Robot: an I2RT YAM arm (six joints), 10 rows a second.
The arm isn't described. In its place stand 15 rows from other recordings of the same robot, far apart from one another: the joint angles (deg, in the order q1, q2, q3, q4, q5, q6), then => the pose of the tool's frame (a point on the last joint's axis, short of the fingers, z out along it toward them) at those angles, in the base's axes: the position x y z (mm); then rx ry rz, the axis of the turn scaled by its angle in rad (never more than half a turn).
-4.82 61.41 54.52 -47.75 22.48 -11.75 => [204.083, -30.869, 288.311, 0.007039, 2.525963, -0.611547]
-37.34 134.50 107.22 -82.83 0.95 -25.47 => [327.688, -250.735, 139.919, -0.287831, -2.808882, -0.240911]
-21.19 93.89 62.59 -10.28 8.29 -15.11 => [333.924, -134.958, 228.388, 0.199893, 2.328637, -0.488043]
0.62 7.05 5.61 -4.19 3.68 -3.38 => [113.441, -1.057, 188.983, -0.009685, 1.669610, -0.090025]
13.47 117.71 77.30 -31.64 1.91 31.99 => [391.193, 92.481, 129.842, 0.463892, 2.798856, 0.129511]
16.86 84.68 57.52 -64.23 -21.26 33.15 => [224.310, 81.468, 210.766, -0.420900, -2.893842, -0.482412]
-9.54 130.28 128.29 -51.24 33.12 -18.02 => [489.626, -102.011, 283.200, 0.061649, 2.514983, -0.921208]
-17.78 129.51 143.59 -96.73 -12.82 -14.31 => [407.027, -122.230, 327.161, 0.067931, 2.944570, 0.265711]
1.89 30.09 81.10 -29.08 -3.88 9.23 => [0.604, 2.430, 514.940, 0.016614, 1.191423, 0.210836]
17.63 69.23 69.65 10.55 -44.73 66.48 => [248.215, 105.171, 441.033, -0.061547, 1.687954, 1.689272]
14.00 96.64 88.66 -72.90 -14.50 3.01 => [307.053, 85.744, 294.042, -0.316978, 2.977691, 0.412062]
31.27 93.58 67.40 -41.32 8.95 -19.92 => [280.319, 163.756, 221.883, -1.141743, 2.481971, -0.159009]
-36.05 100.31 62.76 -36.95 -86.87 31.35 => [278.309, -158.608, 198.311, 0.938085, 1.893278, 1.970785]
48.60 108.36 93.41 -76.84 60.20 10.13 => [256.270, 243.968, 267.181, -0.802660, 2.235123, -1.217928]
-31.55 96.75 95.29 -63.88 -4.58 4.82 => [293.923, -177.133, 329.909, 0.821612, 2.576906, -0.031428]
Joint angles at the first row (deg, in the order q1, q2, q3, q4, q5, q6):
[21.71 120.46 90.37 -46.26 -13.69 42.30]
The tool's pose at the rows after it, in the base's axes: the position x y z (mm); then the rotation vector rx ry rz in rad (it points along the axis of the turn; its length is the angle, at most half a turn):
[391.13, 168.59, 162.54, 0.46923, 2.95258, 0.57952]
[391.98, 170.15, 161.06, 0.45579, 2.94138, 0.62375]
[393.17, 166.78, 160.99, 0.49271, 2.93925, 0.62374]
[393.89, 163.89, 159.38, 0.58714, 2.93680, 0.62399]
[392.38, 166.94, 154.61, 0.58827, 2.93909, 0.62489]
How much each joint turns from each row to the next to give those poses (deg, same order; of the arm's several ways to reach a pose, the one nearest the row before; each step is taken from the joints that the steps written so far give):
[0.31 0.07 -0.79 3.69 -2.01 0.07]
[0.04 0.02 -0.52 1.71 -1.36 -0.02]
[-0.48 0.00 0.00 -0.13 -0.02 0.92]
[-0.39 0.13 -0.13 -0.09 0.04 3.12]
[0.46 0.29 -0.70 1.00 0.05 0.48]

